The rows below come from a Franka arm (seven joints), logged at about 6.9 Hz.
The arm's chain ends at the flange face. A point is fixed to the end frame.
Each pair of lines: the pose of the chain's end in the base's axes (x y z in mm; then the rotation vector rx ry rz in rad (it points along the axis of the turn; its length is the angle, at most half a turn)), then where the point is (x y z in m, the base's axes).
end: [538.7 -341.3 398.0 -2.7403 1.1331 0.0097]
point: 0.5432 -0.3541 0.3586
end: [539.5 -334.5 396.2 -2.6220 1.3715 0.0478]
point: 0.5404 -0.3469 0.3564
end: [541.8 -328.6 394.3 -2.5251 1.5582 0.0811]
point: 0.5395 -0.3406 0.3544
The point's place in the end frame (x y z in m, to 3 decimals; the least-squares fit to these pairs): 0.015 0.012 0.037
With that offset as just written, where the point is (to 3 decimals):
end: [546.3 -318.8 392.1 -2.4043 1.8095 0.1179]
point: 0.540 -0.331 0.353
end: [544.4 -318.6 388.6 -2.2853 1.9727 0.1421]
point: 0.535 -0.329 0.349
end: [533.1 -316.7 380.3 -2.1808 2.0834 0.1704]
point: 0.522 -0.326 0.341
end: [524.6 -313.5 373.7 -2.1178 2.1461 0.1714]
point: 0.513 -0.322 0.335
